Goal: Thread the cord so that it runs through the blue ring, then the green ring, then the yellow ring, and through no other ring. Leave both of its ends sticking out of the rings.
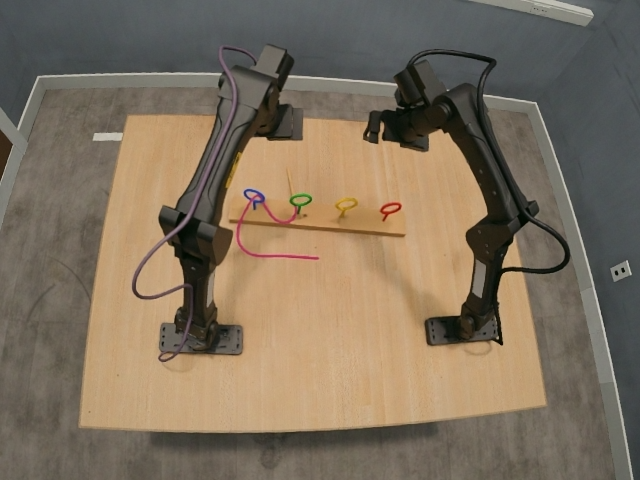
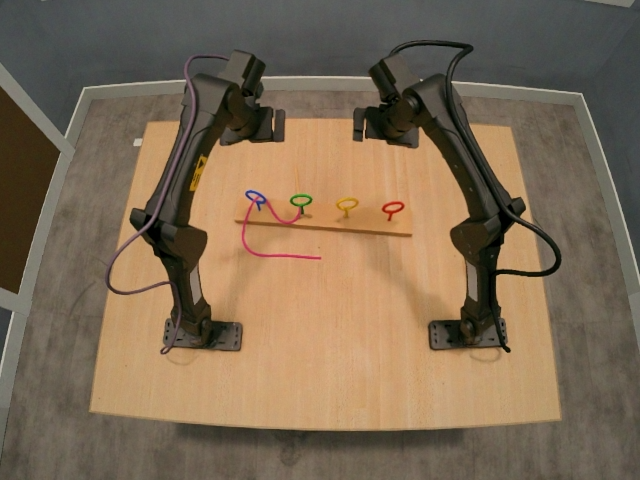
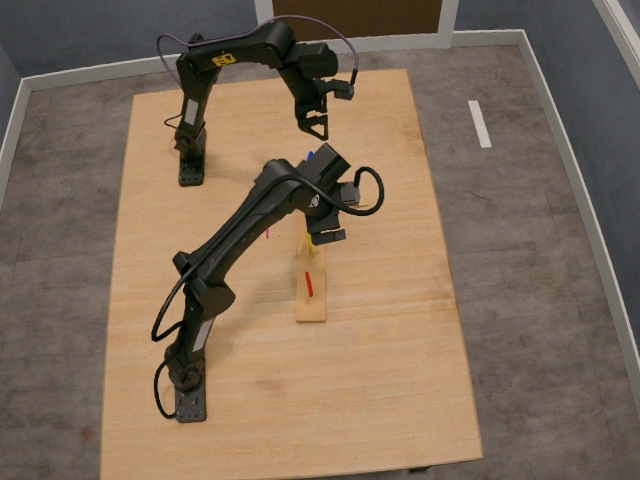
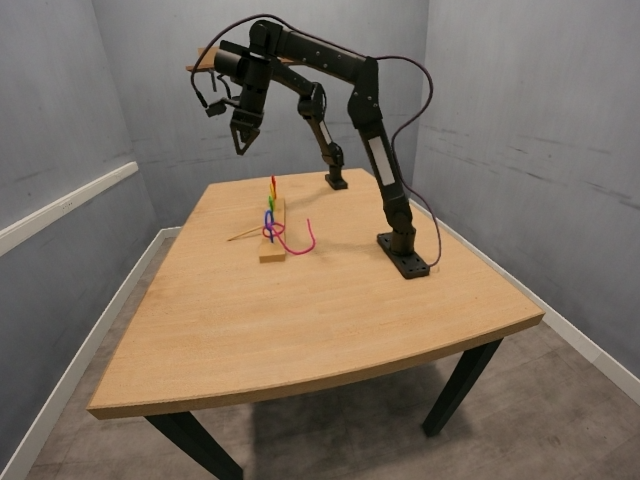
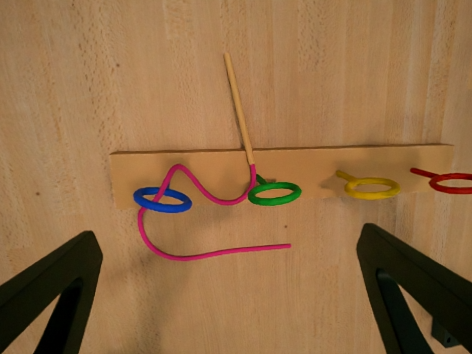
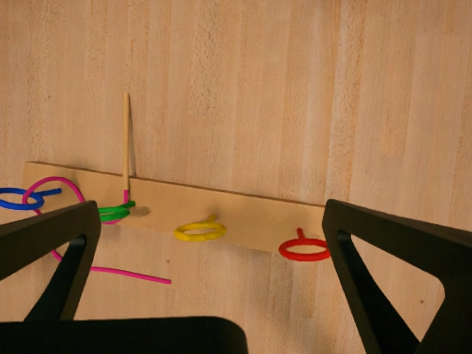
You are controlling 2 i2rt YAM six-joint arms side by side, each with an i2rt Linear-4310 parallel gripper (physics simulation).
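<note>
A pink cord (image 1: 279, 255) (image 2: 289, 256) (image 5: 220, 253) (image 4: 295, 253) has a stiff tan end piece (image 5: 237, 105) (image 6: 126, 140). It runs through the blue ring (image 5: 165, 208) and loops to the green ring (image 5: 275, 202); whether it passes through that ring or beside its rim is unclear. The tan end lies behind the rings, the pink end in front. The cord is apart from the yellow ring (image 5: 372, 195) (image 6: 200, 238). My left gripper (image 5: 230, 238) (image 2: 253, 126) is open and empty, high above the table behind the rings. My right gripper (image 6: 215, 213) (image 2: 385, 129) is open and empty, high at the back right.
A red ring (image 6: 304, 258) (image 5: 452, 191) stands at the right end of the row. All the rings stand on posts on a low wooden board (image 1: 382, 231) (image 6: 165, 187). The board lies across the wooden table (image 1: 310, 372) (image 4: 330, 330).
</note>
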